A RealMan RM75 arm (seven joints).
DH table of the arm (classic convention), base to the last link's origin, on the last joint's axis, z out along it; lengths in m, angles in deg. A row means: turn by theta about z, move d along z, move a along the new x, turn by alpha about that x. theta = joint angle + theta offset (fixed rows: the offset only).
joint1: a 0  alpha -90  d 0.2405  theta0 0
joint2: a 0  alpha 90  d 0  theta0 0
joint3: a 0  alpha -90  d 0.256  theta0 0
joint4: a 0  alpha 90  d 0  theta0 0
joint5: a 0  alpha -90  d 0.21  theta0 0
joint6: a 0  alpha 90  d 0  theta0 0
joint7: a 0  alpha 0  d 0.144  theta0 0
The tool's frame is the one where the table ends.
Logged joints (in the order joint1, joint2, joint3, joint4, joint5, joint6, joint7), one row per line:
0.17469, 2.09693, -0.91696, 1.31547, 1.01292, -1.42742, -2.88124
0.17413, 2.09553, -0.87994, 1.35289, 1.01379, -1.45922, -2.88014
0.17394, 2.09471, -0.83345, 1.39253, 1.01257, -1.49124, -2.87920
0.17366, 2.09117, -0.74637, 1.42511, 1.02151, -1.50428, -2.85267
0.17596, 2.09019, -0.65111, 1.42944, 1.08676, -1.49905, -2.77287
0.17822, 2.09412, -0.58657, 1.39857, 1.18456, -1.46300, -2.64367
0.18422, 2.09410, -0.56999, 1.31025, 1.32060, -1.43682, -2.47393
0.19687, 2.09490, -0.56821, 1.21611, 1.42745, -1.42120, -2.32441
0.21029, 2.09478, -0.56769, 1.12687, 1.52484, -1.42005, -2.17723
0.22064, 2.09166, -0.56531, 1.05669, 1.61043, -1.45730, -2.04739
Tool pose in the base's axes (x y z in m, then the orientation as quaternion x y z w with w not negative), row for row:
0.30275, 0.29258, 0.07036, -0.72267, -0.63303, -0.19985, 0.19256
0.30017, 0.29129, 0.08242, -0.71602, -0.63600, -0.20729, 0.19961
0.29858, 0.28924, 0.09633, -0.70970, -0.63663, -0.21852, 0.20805
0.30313, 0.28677, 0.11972, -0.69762, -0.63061, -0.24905, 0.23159
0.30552, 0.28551, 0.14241, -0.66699, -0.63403, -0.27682, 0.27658
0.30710, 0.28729, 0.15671, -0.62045, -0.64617, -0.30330, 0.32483
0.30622, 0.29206, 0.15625, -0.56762, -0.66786, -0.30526, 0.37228
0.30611, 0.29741, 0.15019, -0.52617, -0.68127, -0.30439, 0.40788
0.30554, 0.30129, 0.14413, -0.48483, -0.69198, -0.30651, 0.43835
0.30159, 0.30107, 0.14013, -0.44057, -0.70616, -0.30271, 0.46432
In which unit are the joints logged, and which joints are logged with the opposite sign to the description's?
The joints are logged in radians. Opposite sign: joint4, joint6, joint7.
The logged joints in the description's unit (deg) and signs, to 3 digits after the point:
10.009, 120.145, -52.538, -75.371, 58.036, 81.785, 165.083
9.977, 120.065, -50.417, -77.515, 58.086, 83.607, 165.020
9.966, 120.018, -47.753, -79.786, 58.016, 85.442, 164.966
9.950, 119.815, -42.764, -81.653, 58.528, 86.189, 163.446
10.082, 119.759, -37.306, -81.901, 62.267, 85.889, 158.874
10.211, 119.984, -33.608, -80.132, 67.870, 83.824, 151.471
10.555, 119.983, -32.658, -75.072, 75.665, 82.324, 141.746
11.280, 120.029, -32.556, -69.678, 81.787, 81.429, 133.179
12.049, 120.022, -32.526, -64.565, 87.367, 81.363, 124.746
12.642, 119.843, -32.390, -60.544, 92.271, 83.497, 117.307

